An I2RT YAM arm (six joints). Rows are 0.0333 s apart.
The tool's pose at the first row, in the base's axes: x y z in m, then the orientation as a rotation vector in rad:
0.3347, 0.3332, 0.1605, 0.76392, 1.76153, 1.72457
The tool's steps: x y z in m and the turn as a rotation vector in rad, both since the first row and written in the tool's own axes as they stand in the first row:
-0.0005, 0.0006, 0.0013, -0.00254, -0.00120, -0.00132
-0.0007, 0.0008, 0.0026, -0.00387, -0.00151, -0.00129
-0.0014, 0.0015, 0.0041, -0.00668, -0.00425, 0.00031
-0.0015, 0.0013, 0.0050, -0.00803, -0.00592, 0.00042
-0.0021, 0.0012, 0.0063, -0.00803, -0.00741, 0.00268
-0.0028, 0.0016, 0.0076, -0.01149, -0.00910, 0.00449
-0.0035, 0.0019, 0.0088, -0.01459, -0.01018, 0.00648
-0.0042, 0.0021, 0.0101, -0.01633, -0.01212, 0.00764
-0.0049, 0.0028, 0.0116, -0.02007, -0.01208, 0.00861
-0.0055, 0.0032, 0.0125, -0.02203, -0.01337, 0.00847
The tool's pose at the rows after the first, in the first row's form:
0.3360, 0.3337, 0.1611, 0.76239, 1.75835, 1.72483
0.3371, 0.3345, 0.1612, 0.76208, 1.75682, 1.72564
0.3387, 0.3350, 0.1619, 0.76450, 1.75207, 1.72697
0.3394, 0.3355, 0.1617, 0.76526, 1.74961, 1.72694
0.3407, 0.3360, 0.1616, 0.76862, 1.74840, 1.72741
0.3422, 0.3364, 0.1619, 0.77019, 1.74368, 1.73005
0.3435, 0.3367, 0.1622, 0.77165, 1.73969, 1.73295
0.3450, 0.3371, 0.1624, 0.77349, 1.73656, 1.73370
0.3466, 0.3376, 0.1630, 0.77282, 1.73277, 1.73715
0.3476, 0.3378, 0.1634, 0.77278, 1.72999, 1.73765

